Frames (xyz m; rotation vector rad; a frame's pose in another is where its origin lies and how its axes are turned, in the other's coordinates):
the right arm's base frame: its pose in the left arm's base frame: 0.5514 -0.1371 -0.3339 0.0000 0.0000 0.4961
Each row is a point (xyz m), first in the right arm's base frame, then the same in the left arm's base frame.
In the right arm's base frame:
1: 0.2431 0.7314 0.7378
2: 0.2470 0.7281 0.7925
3: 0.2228 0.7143 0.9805
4: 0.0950 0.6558 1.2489
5: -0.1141 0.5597 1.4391
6: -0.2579 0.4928 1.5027
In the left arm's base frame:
1: 0.4170 0.6218 0.4039
2: 0.4220 0.6208 0.4586
3: 0.4073 0.5971 0.6466
4: 0.3228 0.4849 0.9150
5: 0.1846 0.3008 1.1052
6: 0.0900 0.1735 1.1688

